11 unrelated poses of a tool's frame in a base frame.
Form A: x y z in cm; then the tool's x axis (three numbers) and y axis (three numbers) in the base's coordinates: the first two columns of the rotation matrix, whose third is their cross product.
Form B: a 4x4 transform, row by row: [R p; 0 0 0 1], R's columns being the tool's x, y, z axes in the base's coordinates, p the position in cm. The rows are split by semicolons. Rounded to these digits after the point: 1 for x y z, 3 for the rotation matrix.
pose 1, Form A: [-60.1 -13.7 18.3 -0.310 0.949 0.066 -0.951 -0.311 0.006]
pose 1, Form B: -0.310 -0.951 0.026 -60.1; 0.949 -0.311 -0.061 -13.7; 0.066 0.006 0.999 18.3; 0 0 0 1
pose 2, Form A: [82.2 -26.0 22.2 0.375 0.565 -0.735 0.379 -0.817 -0.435]
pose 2, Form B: 0.375 0.379 -0.846 82.2; 0.565 -0.817 -0.115 -26.0; -0.735 -0.435 -0.521 22.2; 0 0 0 1
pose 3, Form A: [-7.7 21.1 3.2 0.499 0.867 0.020 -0.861 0.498 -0.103]
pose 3, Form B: 0.499 -0.861 -0.099 -7.7; 0.867 0.498 0.034 21.1; 0.020 -0.103 0.995 3.2; 0 0 0 1
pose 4, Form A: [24.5 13.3 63.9 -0.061 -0.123 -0.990 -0.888 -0.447 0.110]
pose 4, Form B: -0.061 -0.888 -0.456 24.5; -0.123 -0.447 0.886 13.3; -0.990 0.110 -0.082 63.9; 0 0 0 1
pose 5, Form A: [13.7 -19.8 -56.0 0.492 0.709 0.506 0.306 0.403 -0.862]
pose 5, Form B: 0.492 0.306 -0.815 13.7; 0.709 0.403 0.579 -19.8; 0.506 -0.862 -0.019 -56.0; 0 0 0 1
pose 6, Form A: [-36.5 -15.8 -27.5 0.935 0.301 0.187 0.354 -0.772 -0.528]
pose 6, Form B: 0.935 0.354 -0.015 -36.5; 0.301 -0.772 0.560 -15.8; 0.187 -0.528 -0.828 -27.5; 0 0 0 1
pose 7, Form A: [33.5 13.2 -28.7 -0.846 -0.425 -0.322 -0.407 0.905 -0.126]
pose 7, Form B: -0.846 -0.407 0.345 33.5; -0.425 0.905 0.024 13.2; -0.322 -0.126 -0.939 -28.7; 0 0 0 1
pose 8, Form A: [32.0 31.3 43.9 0.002 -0.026 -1.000 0.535 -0.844 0.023]
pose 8, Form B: 0.002 0.535 -0.845 32.0; -0.026 -0.844 -0.535 31.3; -1.000 0.023 0.012 43.9; 0 0 0 1
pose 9, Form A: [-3.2 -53.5 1.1 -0.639 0.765 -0.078 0.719 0.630 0.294]
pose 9, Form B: -0.639 0.719 0.274 -3.2; 0.765 0.630 0.132 -53.5; -0.078 0.294 -0.953 1.1; 0 0 0 1
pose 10, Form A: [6.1 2.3 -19.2 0.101 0.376 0.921 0.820 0.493 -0.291]
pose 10, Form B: 0.101 0.820 -0.563 6.1; 0.376 0.493 0.785 2.3; 0.921 -0.291 -0.259 -19.2; 0 0 0 1
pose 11, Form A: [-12.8 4.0 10.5 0.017 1.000 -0.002 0.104 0.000 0.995]
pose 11, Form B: 0.017 0.104 0.995 -12.8; 1.000 0.000 -0.017 4.0; -0.002 0.995 -0.104 10.5; 0 0 0 1
